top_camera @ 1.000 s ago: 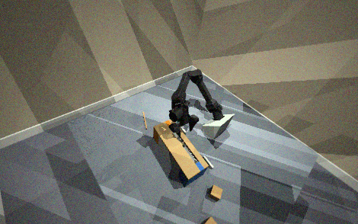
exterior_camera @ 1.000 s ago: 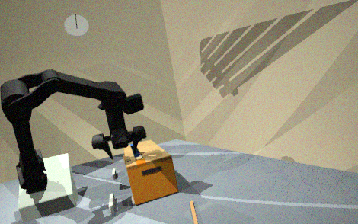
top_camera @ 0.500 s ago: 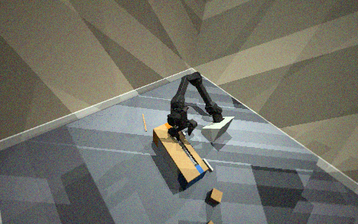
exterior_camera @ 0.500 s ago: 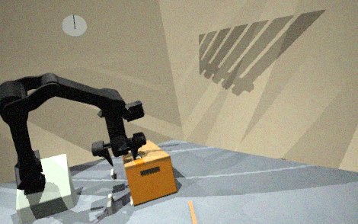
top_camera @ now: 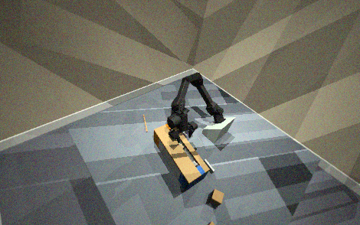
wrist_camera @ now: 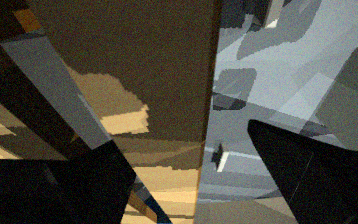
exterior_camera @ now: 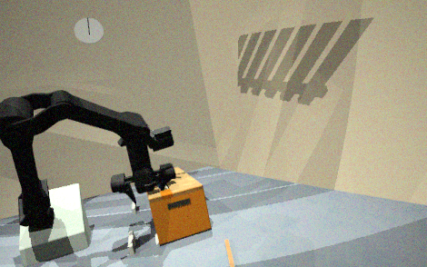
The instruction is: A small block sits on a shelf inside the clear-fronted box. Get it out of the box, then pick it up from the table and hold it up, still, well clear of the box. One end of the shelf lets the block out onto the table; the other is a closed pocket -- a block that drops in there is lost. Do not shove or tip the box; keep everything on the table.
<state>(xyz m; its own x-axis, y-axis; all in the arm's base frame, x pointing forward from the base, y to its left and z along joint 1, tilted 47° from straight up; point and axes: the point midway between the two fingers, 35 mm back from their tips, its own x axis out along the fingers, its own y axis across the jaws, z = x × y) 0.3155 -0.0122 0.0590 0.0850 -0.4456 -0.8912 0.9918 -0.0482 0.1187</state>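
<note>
The tan box is 4 cm to the left of my gripper tip, 4 cm ahead of it and 2 cm below it. From my gripper tip the other things lie so: thin orange stick (32 cm to the right, 9 cm ahead, 8 cm below).
</note>
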